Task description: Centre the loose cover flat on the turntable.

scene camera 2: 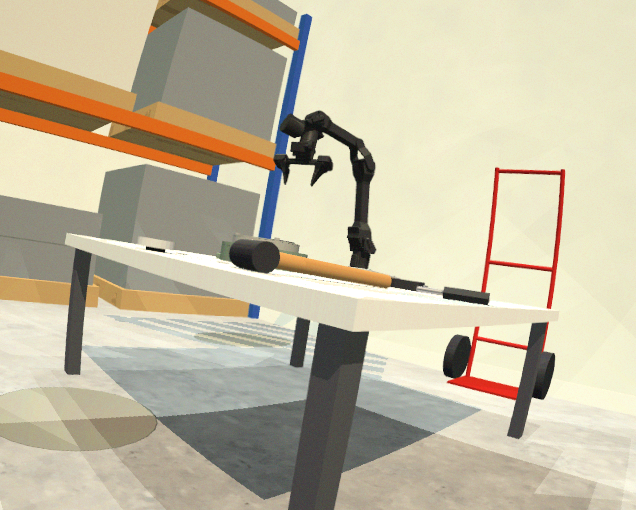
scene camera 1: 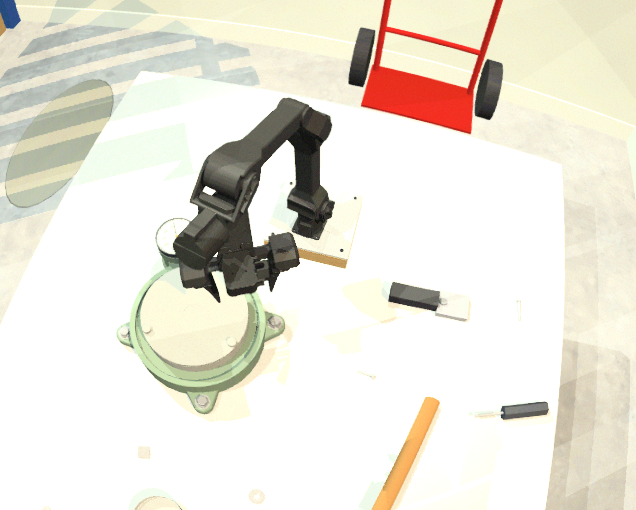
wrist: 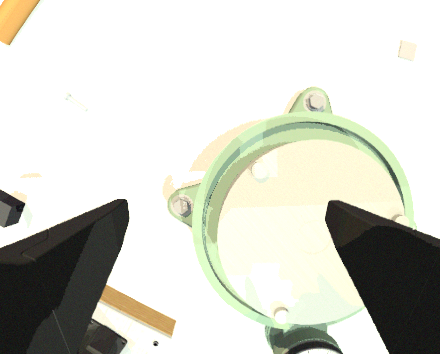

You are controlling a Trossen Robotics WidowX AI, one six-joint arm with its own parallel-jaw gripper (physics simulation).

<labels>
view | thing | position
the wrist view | my gripper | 228,209
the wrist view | cover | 275,248
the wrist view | turntable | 310,118
</labels>
